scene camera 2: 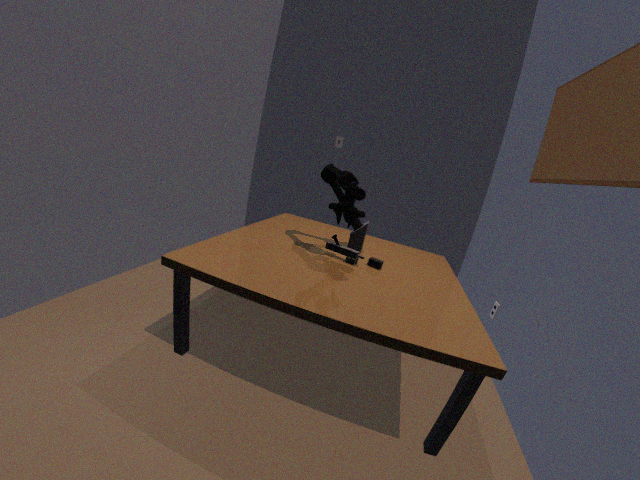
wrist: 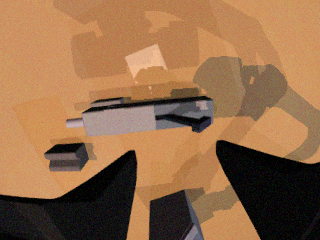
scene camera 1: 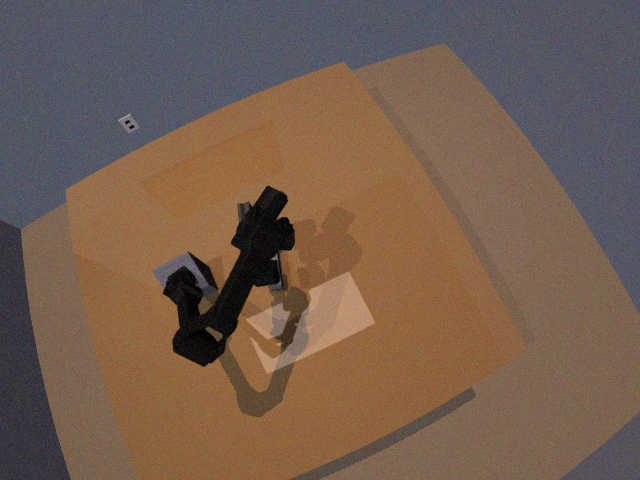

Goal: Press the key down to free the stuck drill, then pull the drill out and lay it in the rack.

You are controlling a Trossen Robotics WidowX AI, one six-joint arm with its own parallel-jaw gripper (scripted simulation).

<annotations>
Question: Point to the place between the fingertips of my gripper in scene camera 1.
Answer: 268, 255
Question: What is my gripper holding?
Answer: Nothing.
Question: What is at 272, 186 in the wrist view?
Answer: My gripper.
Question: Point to a dark block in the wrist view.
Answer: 63, 157
</annotations>
